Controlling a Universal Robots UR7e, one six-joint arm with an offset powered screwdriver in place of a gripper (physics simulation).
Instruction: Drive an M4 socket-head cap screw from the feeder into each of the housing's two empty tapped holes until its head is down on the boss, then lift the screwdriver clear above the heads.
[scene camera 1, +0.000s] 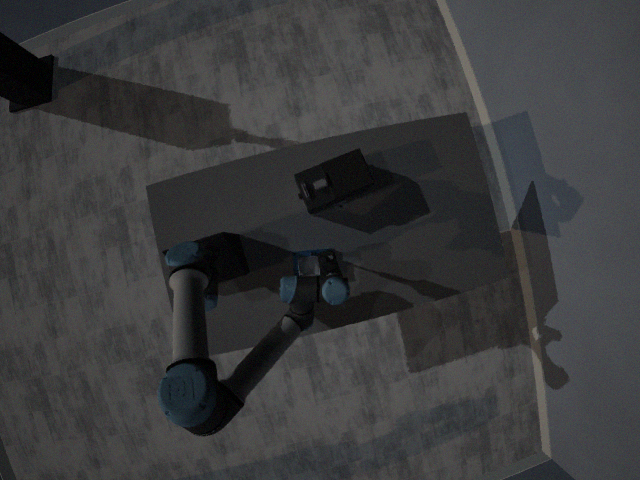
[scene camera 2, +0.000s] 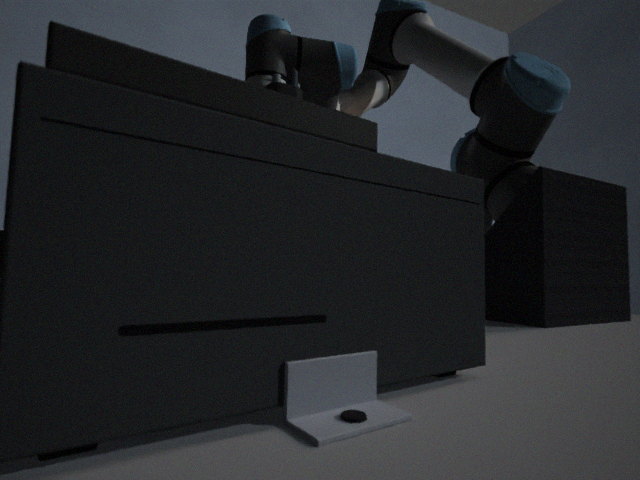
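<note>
The feeder (scene camera 1: 341, 175) (scene camera 2: 248, 232) is a dark box; in scene camera 1 it stands at the upper middle of the table, and in scene camera 2 it fills the left and middle. A pale square block, seemingly the housing (scene camera 1: 308, 266), shows in a blue-edged dark holder under the arm's wrist. Its holes and any screws are too small and dark to tell. My screwdriver (scene camera 2: 285, 88) shows its upper part behind the feeder's top edge; the tip is hidden. In scene camera 1 the wrist is beside the pale block, and the screwdriver cannot be made out. Whether it carries a screw cannot be told.
The dark grey table (scene camera 1: 196, 206) bears a dark box (scene camera 1: 227, 253) (scene camera 2: 584, 248) near the arm's base. A pale L-shaped bracket (scene camera 2: 330, 384) with a dark disc stands at the feeder's near face. A dark column (scene camera 1: 31, 82) stands at the upper left. Shadows cover much of the table.
</note>
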